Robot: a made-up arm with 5 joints.
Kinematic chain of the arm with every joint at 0, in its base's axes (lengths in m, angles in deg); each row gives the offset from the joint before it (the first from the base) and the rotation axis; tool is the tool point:
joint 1: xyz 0 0 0.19 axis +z
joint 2: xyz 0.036 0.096 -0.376 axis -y
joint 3: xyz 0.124 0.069 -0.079 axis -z
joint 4: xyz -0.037 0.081 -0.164 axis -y
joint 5: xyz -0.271 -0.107 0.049 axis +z
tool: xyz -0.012 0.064 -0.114
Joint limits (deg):
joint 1: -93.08..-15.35
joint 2: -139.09..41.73
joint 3: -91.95..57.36
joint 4: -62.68..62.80
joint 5: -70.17..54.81
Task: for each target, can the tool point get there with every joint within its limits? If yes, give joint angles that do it. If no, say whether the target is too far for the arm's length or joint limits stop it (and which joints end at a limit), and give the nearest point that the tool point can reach.
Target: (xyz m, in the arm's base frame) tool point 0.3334 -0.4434 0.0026
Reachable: no: joint limits stop it (at a limit: joint 1, joint 2, joint 5) | nearest point 0.2637 -0.1454 -0.0276 | short by 0.308 m
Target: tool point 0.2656 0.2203 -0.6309
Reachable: yes | joints -84.53 -26.22 29.99 48.84 2.28
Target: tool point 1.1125 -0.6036 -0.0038
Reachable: no: too far | nearest point 0.4574 -0.1882 -0.3695 | short by 0.858 m
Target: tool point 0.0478 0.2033 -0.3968
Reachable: yes | joints -34.10 20.81 -1.71 -31.43 -11.72
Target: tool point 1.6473 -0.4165 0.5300
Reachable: no: too far | nearest point 0.4831 0.0538 0.0639 | short by 1.339 m
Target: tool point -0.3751 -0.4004 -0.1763
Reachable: no: joint limits stop it (at a limit: joint 1, joint 2, joint 3, joint 5) | nearest point -0.2243 -0.2898 -0.2798 | short by 0.214 m
